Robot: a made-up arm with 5 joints. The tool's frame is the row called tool. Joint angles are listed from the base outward.
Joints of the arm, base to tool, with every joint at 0 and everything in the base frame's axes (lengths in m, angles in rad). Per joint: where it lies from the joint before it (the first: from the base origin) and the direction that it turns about. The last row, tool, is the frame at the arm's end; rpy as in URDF.
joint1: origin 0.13 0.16 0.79 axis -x
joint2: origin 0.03 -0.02 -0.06 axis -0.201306 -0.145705 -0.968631
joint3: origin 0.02 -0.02 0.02 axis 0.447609 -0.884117 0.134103
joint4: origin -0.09 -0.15 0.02 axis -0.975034 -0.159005 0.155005
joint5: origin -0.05 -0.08 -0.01 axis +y
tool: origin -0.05 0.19 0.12 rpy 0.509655 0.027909 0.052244
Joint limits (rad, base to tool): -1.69..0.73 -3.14..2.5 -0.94..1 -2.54..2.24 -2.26..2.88
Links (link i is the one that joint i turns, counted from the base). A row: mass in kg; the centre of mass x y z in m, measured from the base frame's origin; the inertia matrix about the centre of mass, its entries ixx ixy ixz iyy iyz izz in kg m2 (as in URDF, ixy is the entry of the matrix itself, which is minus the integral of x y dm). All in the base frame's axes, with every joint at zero. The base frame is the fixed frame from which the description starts. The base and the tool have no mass.
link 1: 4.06; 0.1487 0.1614 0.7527; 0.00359 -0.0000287 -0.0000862 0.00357 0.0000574 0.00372
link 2: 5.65; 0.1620 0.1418 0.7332; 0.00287 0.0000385 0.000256 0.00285 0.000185 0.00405
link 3: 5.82; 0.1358 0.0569 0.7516; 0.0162 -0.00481 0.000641 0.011 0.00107 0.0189
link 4: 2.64; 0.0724 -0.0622 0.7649; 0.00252 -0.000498 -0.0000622 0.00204 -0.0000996 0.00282
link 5: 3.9; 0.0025 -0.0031 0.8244; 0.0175 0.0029 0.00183 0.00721 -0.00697 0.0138
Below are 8 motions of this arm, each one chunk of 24 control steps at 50 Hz.
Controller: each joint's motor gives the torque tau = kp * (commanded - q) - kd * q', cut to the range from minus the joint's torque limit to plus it. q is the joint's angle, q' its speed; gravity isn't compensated. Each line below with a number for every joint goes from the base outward.
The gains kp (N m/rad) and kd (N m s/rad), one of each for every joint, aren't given. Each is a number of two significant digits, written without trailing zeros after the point. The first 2 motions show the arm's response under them.
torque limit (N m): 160 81 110 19 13
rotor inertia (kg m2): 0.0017 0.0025 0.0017 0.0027 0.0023
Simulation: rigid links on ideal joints. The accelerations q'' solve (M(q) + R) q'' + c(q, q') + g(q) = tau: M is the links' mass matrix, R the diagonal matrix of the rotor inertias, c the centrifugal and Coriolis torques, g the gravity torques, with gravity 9.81 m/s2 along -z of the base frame. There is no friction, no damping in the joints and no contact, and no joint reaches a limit. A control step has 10 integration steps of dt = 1/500 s. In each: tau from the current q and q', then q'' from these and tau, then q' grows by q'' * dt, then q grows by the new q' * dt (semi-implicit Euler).
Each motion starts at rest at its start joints. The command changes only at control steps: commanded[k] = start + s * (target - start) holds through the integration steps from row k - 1 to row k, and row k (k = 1, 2, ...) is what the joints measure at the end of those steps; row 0 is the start. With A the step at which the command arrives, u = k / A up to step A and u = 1 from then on. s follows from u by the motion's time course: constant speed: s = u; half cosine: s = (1 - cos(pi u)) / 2; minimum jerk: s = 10 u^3 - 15 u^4 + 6 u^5; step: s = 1 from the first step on.
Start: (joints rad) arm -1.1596 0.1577 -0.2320 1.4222 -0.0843
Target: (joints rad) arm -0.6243 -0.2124 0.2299 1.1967 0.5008
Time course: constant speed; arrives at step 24
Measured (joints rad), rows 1 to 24:
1: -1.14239 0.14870 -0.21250 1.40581 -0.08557
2: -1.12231 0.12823 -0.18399 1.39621 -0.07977
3: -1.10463 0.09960 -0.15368 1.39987 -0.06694
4: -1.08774 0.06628 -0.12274 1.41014 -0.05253
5: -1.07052 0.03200 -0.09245 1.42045 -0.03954
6: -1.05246 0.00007 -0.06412 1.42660 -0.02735
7: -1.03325 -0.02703 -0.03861 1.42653 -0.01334
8: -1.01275 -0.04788 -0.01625 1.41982 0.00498
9: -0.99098 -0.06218 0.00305 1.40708 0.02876
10: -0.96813 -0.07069 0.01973 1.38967 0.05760
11: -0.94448 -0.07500 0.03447 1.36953 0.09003
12: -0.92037 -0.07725 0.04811 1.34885 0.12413
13: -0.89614 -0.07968 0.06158 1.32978 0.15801
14: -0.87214 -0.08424 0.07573 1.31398 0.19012
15: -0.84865 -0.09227 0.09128 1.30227 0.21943
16: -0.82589 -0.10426 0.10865 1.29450 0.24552
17: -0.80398 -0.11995 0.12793 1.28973 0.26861
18: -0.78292 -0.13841 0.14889 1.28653 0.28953
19: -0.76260 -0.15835 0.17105 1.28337 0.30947
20: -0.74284 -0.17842 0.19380 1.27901 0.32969
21: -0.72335 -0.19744 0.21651 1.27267 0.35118
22: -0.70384 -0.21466 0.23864 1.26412 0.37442
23: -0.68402 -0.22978 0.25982 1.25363 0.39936
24: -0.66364 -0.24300 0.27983 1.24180 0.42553
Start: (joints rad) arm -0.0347 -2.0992 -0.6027 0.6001 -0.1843
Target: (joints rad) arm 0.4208 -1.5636 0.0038 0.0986 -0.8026
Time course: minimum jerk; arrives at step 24
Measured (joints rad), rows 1 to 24:
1: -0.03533 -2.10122 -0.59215 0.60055 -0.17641
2: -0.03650 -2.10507 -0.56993 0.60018 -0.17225
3: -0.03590 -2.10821 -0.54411 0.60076 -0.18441
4: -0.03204 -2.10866 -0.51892 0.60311 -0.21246
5: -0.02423 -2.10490 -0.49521 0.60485 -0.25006
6: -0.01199 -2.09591 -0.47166 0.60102 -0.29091
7: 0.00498 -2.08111 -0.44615 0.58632 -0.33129
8: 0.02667 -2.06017 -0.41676 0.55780 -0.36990
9: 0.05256 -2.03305 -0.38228 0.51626 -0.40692
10: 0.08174 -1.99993 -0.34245 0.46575 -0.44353
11: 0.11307 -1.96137 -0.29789 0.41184 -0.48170
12: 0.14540 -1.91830 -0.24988 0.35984 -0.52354
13: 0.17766 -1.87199 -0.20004 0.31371 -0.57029
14: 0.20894 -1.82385 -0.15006 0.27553 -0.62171
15: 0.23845 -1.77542 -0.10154 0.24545 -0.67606
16: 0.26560 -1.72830 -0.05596 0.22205 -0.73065
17: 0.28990 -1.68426 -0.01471 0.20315 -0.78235
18: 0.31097 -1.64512 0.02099 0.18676 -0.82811
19: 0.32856 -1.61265 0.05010 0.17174 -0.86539
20: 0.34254 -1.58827 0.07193 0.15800 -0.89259
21: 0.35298 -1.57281 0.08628 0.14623 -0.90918
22: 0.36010 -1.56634 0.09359 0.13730 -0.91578
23: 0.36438 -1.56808 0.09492 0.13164 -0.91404
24: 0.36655 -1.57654 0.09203 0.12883 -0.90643
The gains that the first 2 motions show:
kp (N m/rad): 330 180 210 37 31
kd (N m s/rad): 7 3.3 4.8 0.47 0.74
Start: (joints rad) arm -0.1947 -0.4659 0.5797 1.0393 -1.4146
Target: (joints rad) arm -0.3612 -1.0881 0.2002 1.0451 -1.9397
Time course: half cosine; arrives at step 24
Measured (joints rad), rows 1 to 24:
1: -0.19856 -0.46565 0.58240 1.04674 -1.41271
2: -0.20831 -0.46670 0.58673 1.05446 -1.41910
3: -0.22147 -0.47265 0.59095 1.05483 -1.43334
4: -0.23636 -0.48662 0.59333 1.04725 -1.45092
5: -0.25162 -0.50968 0.59263 1.03389 -1.46987
6: -0.26633 -0.54086 0.58814 1.01846 -1.49062
7: -0.27997 -0.57796 0.57952 1.00522 -1.51434
8: -0.29234 -0.61841 0.56667 0.99746 -1.54181
9: -0.30333 -0.66003 0.54971 0.99644 -1.57302
10: -0.31287 -0.70136 0.52892 1.00136 -1.60715
11: -0.32098 -0.74175 0.50473 1.01004 -1.64271
12: -0.32773 -0.78105 0.47776 1.01989 -1.67797
13: -0.33335 -0.81928 0.44879 1.02878 -1.71145
14: -0.33816 -0.85639 0.41881 1.03550 -1.74229
15: -0.34257 -0.89221 0.38892 1.03978 -1.77033
16: -0.34698 -0.92644 0.36027 1.04207 -1.79598
17: -0.35171 -0.95882 0.33393 1.04313 -1.81986
18: -0.35694 -0.98908 0.31076 1.04367 -1.84258
19: -0.36272 -1.01701 0.29137 1.04417 -1.86450
20: -0.36894 -1.04235 0.27611 1.04476 -1.88560
21: -0.37539 -1.06479 0.26511 1.04537 -1.90556
22: -0.38177 -1.08385 0.25832 1.04576 -1.92375
23: -0.38771 -1.09896 0.25553 1.04567 -1.93935
24: -0.39284 -1.10942 0.25647 1.04491 -1.95149

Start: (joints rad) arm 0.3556 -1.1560 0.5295 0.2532 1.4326
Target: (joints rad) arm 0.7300 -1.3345 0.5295 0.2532 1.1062
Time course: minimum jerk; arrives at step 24
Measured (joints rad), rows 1 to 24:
1: 0.34880 -1.15469 0.53470 0.25657 1.43639
2: 0.33691 -1.15642 0.54969 0.26413 1.44472
3: 0.32440 -1.16542 0.56835 0.27024 1.45520
4: 0.31498 -1.18283 0.58618 0.27040 1.46646
5: 0.31107 -1.20664 0.60070 0.26372 1.47662
6: 0.31372 -1.23284 0.61120 0.25306 1.48306
7: 0.32308 -1.25710 0.61801 0.24294 1.48311
8: 0.33897 -1.27643 0.62169 0.23702 1.47502
9: 0.36101 -1.28985 0.62249 0.23643 1.45832
10: 0.38857 -1.29803 0.62047 0.23997 1.43363
11: 0.42059 -1.30252 0.61577 0.24544 1.40226
12: 0.45563 -1.30510 0.60891 0.25083 1.36607
13: 0.49195 -1.30733 0.60073 0.25505 1.32736
14: 0.52781 -1.31044 0.59222 0.25785 1.28873
15: 0.56157 -1.31522 0.58435 0.25953 1.25279
16: 0.59190 -1.32206 0.57788 0.26050 1.22175
17: 0.61778 -1.33088 0.57335 0.26100 1.19702
18: 0.63861 -1.34127 0.57102 0.26103 1.17904
19: 0.65415 -1.35255 0.57087 0.26042 1.16738
20: 0.66453 -1.36390 0.57269 0.25901 1.16100
21: 0.67024 -1.37450 0.57608 0.25684 1.15863
22: 0.67203 -1.38372 0.58051 0.25418 1.15904
23: 0.67094 -1.39121 0.58543 0.25153 1.16115
24: 0.66820 -1.39695 0.59034 0.24946 1.16404

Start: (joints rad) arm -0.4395 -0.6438 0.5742 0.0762 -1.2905
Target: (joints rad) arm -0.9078 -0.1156 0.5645 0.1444 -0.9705
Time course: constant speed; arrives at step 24
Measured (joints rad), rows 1 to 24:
1: -0.44578 -0.63923 0.57607 0.09343 -1.27015
2: -0.46064 -0.62797 0.57796 0.11674 -1.25158
3: -0.48078 -0.60935 0.58199 0.13252 -1.24550
4: -0.50496 -0.58457 0.58833 0.14085 -1.24637
5: -0.53185 -0.55635 0.59604 0.14459 -1.24859
6: -0.55972 -0.52783 0.60394 0.14598 -1.24944
7: -0.58688 -0.50147 0.61105 0.14658 -1.24769
8: -0.61206 -0.47851 0.61665 0.14746 -1.24275
9: -0.63455 -0.45884 0.62033 0.14923 -1.23451
10: -0.65420 -0.44139 0.62190 0.15206 -1.22323
11: -0.67135 -0.42465 0.62135 0.15569 -1.20943
12: -0.68662 -0.40719 0.61886 0.15960 -1.19368
13: -0.70077 -0.38801 0.61476 0.16313 -1.17652
14: -0.71451 -0.36678 0.60953 0.16576 -1.15837
15: -0.72844 -0.34372 0.60370 0.16719 -1.13958
16: -0.74301 -0.31945 0.59786 0.16743 -1.12054
17: -0.75852 -0.29476 0.59256 0.16682 -1.10172
18: -0.77508 -0.27042 0.58824 0.16587 -1.08361
19: -0.79270 -0.24698 0.58525 0.16523 -1.06677
20: -0.81123 -0.22478 0.58373 0.16548 -1.05162
21: -0.83049 -0.20387 0.58368 0.16703 -1.03843
22: -0.85023 -0.18408 0.58489 0.17000 -1.02721
23: -0.87021 -0.16509 0.58705 0.17427 -1.01773
24: -0.89022 -0.14650 0.58975 0.17947 -1.00948

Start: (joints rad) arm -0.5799 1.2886 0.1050 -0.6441 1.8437
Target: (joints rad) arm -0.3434 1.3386 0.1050 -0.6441 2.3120
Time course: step
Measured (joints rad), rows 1 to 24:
1: -0.44454 1.31895 0.09288 -0.71592 1.98932
2: -0.36402 1.33995 0.11641 -0.71995 2.15337
3: -0.34286 1.34503 0.15484 -0.66906 2.29625
4: -0.33841 1.33782 0.18213 -0.60887 2.41212
5: -0.33727 1.32390 0.19337 -0.56179 2.48514
6: -0.33647 1.31000 0.19316 -0.53822 2.50916
7: -0.33562 1.30073 0.18702 -0.54206 2.49344
8: -0.33515 1.29793 0.17903 -0.56903 2.45498
9: -0.33543 1.30142 0.17166 -0.60632 2.40980
10: -0.33645 1.30959 0.16597 -0.63829 2.36953
11: -0.33787 1.31977 0.16190 -0.65520 2.34208
12: -0.33930 1.32912 0.15903 -0.65657 2.33148
13: -0.34041 1.33556 0.15720 -0.64765 2.33673
14: -0.34103 1.33820 0.15659 -0.63459 2.35230
15: -0.34110 1.33728 0.15736 -0.62208 2.37091
16: -0.34067 1.33375 0.15935 -0.61299 2.38648
17: -0.33988 1.32884 0.16202 -0.60855 2.39569
18: -0.33897 1.32376 0.16467 -0.60853 2.39803
19: -0.33816 1.31954 0.16669 -0.61163 2.39498
20: -0.33762 1.31684 0.16776 -0.61603 2.38893
21: -0.33742 1.31594 0.16785 -0.62009 2.38234
22: -0.33755 1.31671 0.16717 -0.62283 2.37709
23: -0.33792 1.31870 0.16603 -0.62399 2.37418
24: -0.33841 1.32129 0.16477 -0.62384 2.37373

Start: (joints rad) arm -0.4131 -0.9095 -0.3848 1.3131 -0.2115
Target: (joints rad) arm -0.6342 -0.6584 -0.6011 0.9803 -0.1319
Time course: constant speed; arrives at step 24
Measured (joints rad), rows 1 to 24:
1: -0.42057 -0.90804 -0.38289 1.30912 -0.21859
2: -0.43743 -0.90438 -0.37611 1.30210 -0.23104
3: -0.45933 -0.89857 -0.36517 1.29593 -0.24273
4: -0.48305 -0.89066 -0.35240 1.29190 -0.25192
5: -0.50619 -0.88098 -0.34059 1.28890 -0.25881
6: -0.52698 -0.87010 -0.33211 1.28467 -0.26365
7: -0.54426 -0.85865 -0.32867 1.27721 -0.26628
8: -0.55747 -0.84707 -0.33110 1.26544 -0.26640
9: -0.56662 -0.83555 -0.33942 1.24949 -0.26399
10: -0.57221 -0.82405 -0.35294 1.23036 -0.25930
11: -0.57510 -0.81242 -0.37042 1.20952 -0.25273
12: -0.57641 -0.80057 -0.39027 1.18830 -0.24464
13: -0.57736 -0.78848 -0.41083 1.16764 -0.23533
14: -0.57907 -0.77630 -0.43052 1.14800 -0.22519
15: -0.58241 -0.76424 -0.44810 1.12955 -0.21479
16: -0.58790 -0.75255 -0.46275 1.11239 -0.20490
17: -0.59571 -0.74143 -0.47417 1.09672 -0.19645
18: -0.60563 -0.73099 -0.48253 1.08275 -0.19027
19: -0.61722 -0.72125 -0.48840 1.07063 -0.18687
20: -0.62986 -0.71214 -0.49260 1.06026 -0.18631
21: -0.64292 -0.70349 -0.49600 1.05119 -0.18811
22: -0.65584 -0.69511 -0.49945 1.04271 -0.19135
23: -0.66816 -0.68677 -0.50366 1.03395 -0.19495
24: -0.67958 -0.67823 -0.50911 1.02409 -0.19785

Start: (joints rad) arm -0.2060 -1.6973 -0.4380 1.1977 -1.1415
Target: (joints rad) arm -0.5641 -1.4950 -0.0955 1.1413 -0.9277
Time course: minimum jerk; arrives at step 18
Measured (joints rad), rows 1 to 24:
1: -0.20637 -1.69770 -0.42921 1.19843 -1.13984
2: -0.21318 -1.69659 -0.41207 1.19336 -1.14530
3: -0.22576 -1.69357 -0.38932 1.18651 -1.15374
4: -0.24341 -1.68812 -0.36318 1.18181 -1.16052
5: -0.26565 -1.67963 -0.33546 1.18045 -1.16296
6: -0.29196 -1.66763 -0.30707 1.18159 -1.15963
7: -0.32170 -1.65177 -0.27816 1.18337 -1.15008
8: -0.35411 -1.63184 -0.24832 1.18375 -1.13471
9: -0.38832 -1.60788 -0.21697 1.18112 -1.11461
10: -0.42337 -1.58033 -0.18376 1.17456 -1.09131
11: -0.45820 -1.55015 -0.14882 1.16404 -1.06650
12: -0.49171 -1.51897 -0.11299 1.15033 -1.04185
13: -0.52277 -1.48898 -0.07774 1.13492 -1.01896
14: -0.55022 -1.46277 -0.04506 1.11978 -0.99930
15: -0.57293 -1.44294 -0.01707 1.10699 -0.98425
16: -0.58992 -1.43150 0.00427 1.09846 -0.97486
17: -0.60064 -1.42935 0.01754 1.09560 -0.97162
18: -0.60530 -1.43580 0.02217 1.09921 -0.97392
19: -0.60505 -1.44851 0.01862 1.10918 -0.97992
20: -0.60138 -1.46418 0.00872 1.12394 -0.98750
21: -0.59580 -1.47944 -0.00489 1.14050 -0.99490
22: -0.58964 -1.49163 -0.01939 1.15544 -1.00061
23: -0.58393 -1.49912 -0.03229 1.16589 -1.00345
24: -0.57936 -1.50135 -0.04186 1.17014 -1.00277

